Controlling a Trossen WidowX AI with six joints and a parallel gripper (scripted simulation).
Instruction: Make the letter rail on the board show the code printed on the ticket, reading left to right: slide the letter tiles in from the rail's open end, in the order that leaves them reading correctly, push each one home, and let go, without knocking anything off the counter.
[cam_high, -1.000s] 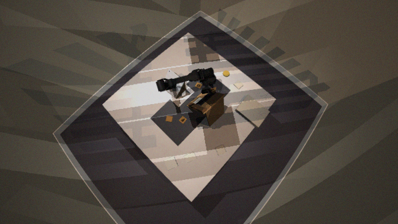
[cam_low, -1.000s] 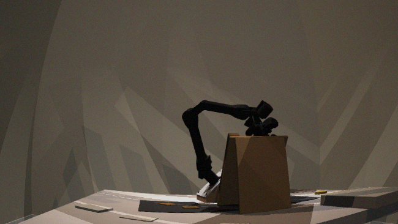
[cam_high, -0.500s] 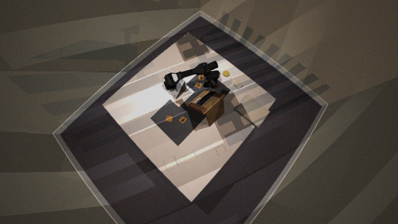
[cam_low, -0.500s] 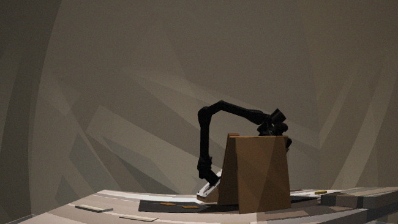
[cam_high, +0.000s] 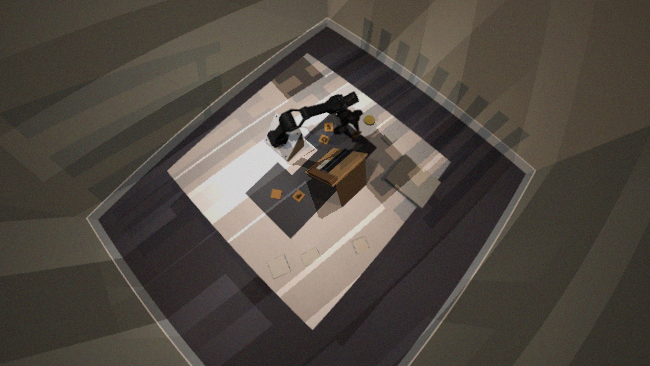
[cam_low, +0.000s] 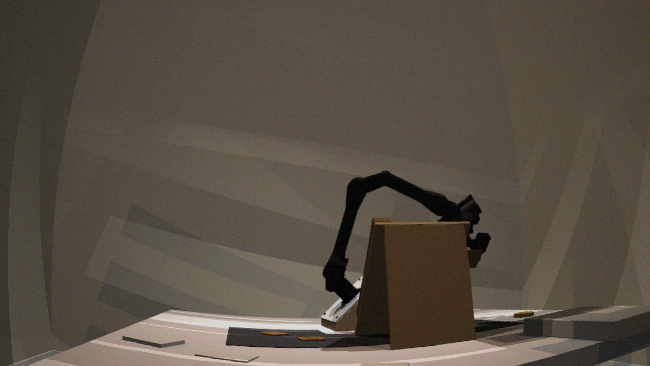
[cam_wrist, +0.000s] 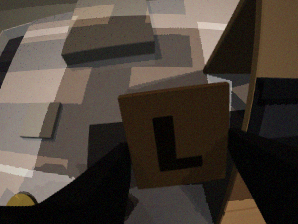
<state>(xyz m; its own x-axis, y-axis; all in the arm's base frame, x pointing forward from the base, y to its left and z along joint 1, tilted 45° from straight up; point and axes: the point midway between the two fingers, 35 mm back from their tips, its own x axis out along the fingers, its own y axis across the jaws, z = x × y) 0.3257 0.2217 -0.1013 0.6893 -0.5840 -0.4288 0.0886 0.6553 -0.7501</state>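
My gripper tip is now 6 cm past the white ticket, 21 cm to the left of it and 12 cm above it. The rest, counted from my gripper tip: yellow object: 2 cm behind, 25 cm to the left, 19 cm below; then letter tile: right at my gripper tip; then dark mat: 14 cm behind, 24 cm to the right, 20 cm below.
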